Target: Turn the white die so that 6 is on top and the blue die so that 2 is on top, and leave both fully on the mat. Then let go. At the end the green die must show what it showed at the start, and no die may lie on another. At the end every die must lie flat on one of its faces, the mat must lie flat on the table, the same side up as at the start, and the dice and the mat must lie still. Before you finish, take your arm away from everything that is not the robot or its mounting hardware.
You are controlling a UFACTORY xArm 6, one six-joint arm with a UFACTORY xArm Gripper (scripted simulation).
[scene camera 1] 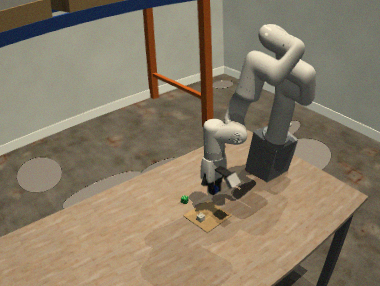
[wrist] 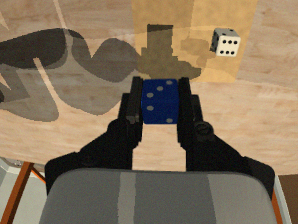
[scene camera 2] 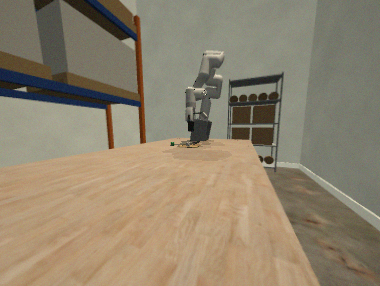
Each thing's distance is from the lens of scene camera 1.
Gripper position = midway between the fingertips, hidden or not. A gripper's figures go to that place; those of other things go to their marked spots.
my gripper (scene camera 1: 214,191): 1.45 m
tan mat (scene camera 1: 215,215): 1.49 m
